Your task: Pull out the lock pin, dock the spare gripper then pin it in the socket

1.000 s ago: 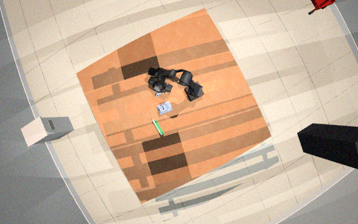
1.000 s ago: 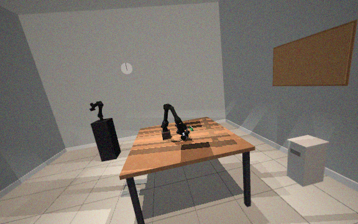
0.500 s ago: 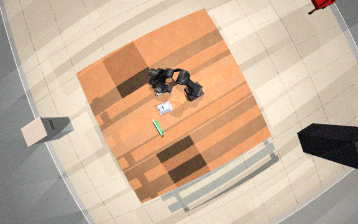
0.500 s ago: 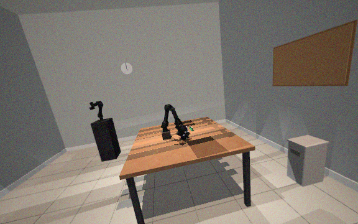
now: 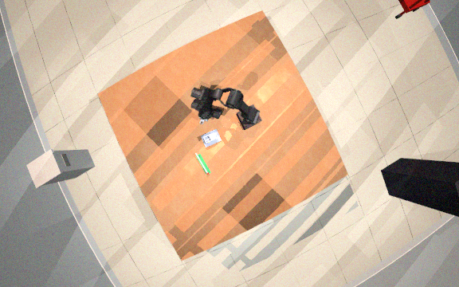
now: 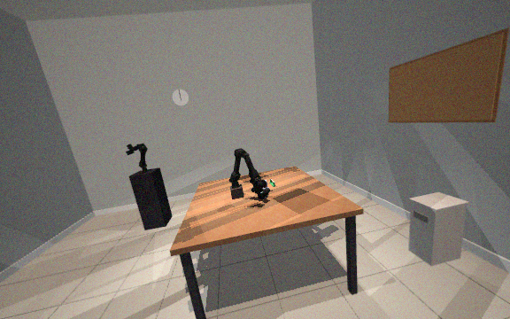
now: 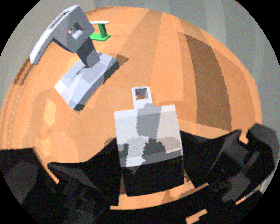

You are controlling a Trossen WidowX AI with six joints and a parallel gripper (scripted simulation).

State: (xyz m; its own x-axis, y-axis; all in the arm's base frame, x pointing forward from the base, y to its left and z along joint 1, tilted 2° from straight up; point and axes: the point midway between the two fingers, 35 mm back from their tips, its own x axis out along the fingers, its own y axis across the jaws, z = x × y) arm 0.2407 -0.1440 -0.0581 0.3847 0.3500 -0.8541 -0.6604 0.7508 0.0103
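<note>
Now: the grey mount 30 mm ahead of my gripper tip, 140 mm to the left of it and 40 mm above it. Also, from my gripper tip: green part 140 mm ahead, 270 mm to the left, 20 mm above; spare gripper 20 mm above.
</note>
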